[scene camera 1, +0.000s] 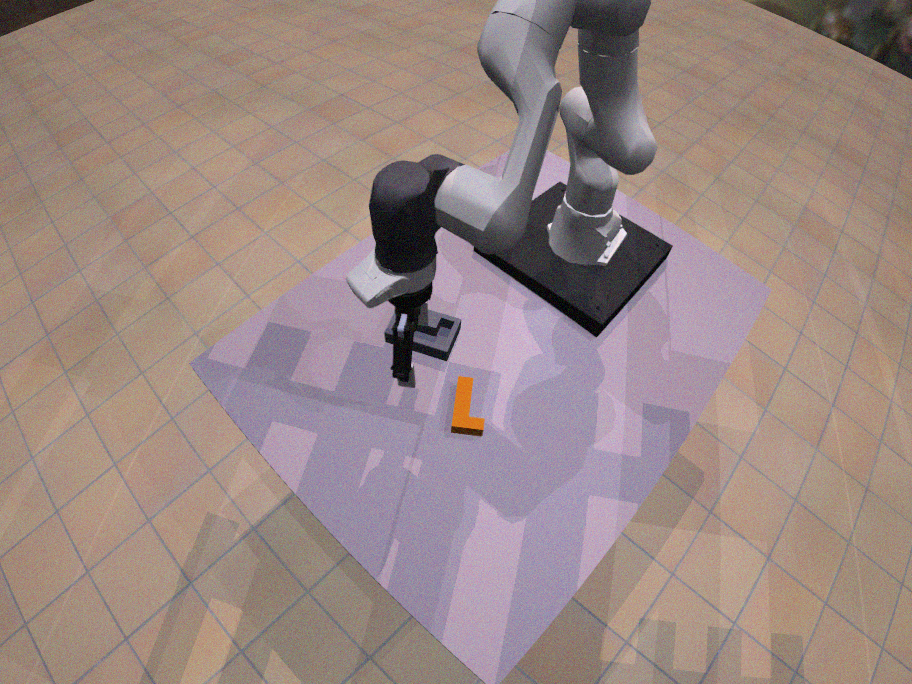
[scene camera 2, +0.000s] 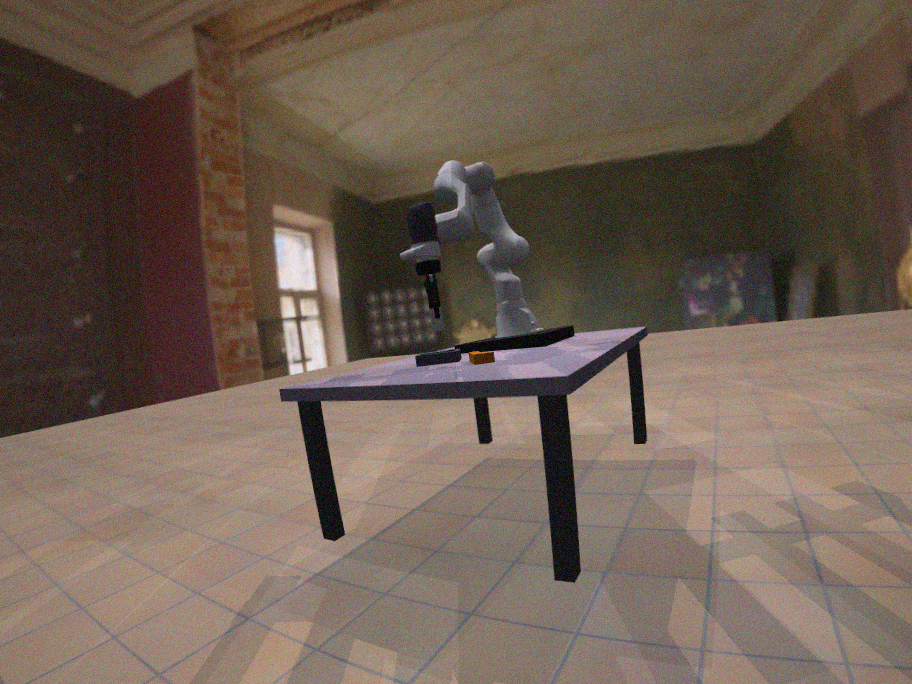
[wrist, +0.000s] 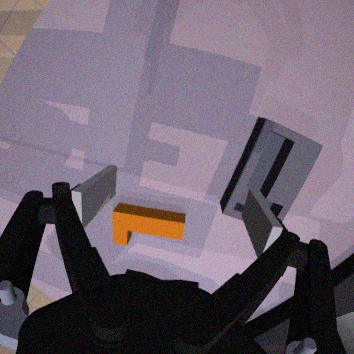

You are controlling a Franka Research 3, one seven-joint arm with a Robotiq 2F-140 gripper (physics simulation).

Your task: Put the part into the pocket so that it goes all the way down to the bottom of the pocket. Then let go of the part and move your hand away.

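Note:
The orange L-shaped part [scene camera 1: 461, 404] [scene camera 2: 481, 357] [wrist: 155, 225] lies flat on the table, apart from the pocket block. The dark grey block [scene camera 1: 436, 345] [scene camera 2: 438, 358] [wrist: 301, 167] with the L-shaped pocket lies on the table beside it. In the wrist view the right finger covers part of the block's near end. My gripper [scene camera 1: 413, 347] [scene camera 2: 436, 320] [wrist: 179, 191] is wide open and empty, above the table. In the wrist view the part shows between the fingers, nearer the left one, below fingertip height. In scene camera 1 the gripper partly covers the block's left side.
The robot's black base plate [scene camera 1: 596, 298] [scene camera 2: 548, 337] stands on the lilac table [scene camera 1: 478, 611] [scene camera 2: 442, 390], behind the block and the part. The table's edges show in both scene views, with tiled floor [scene camera 1: 147, 147] [scene camera 2: 442, 589] around it.

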